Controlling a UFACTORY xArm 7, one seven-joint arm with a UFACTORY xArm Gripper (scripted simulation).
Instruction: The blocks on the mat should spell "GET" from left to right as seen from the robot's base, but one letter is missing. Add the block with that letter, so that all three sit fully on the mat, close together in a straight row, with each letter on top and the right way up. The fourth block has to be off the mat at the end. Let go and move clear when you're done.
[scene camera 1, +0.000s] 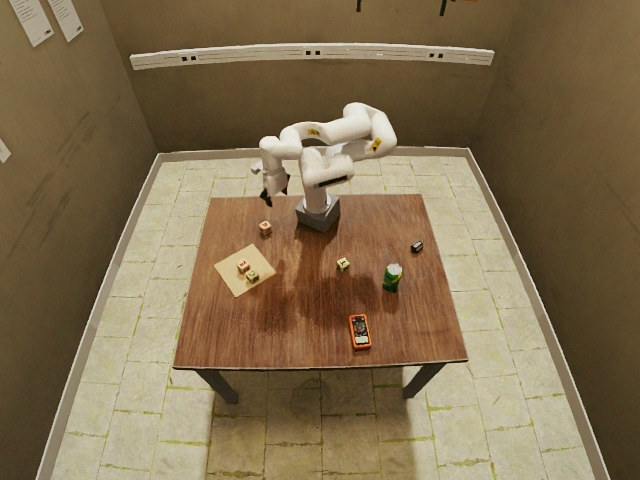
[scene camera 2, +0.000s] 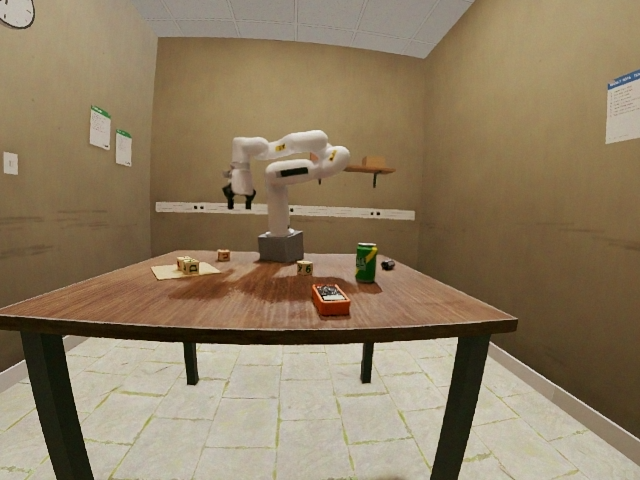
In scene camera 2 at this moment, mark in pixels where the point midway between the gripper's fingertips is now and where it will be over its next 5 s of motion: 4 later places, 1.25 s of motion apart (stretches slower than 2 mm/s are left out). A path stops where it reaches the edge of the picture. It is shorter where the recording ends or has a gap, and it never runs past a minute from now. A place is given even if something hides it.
The gripper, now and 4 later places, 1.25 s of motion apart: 239, 209; 211, 227; 215, 231; 305, 230; 303, 237
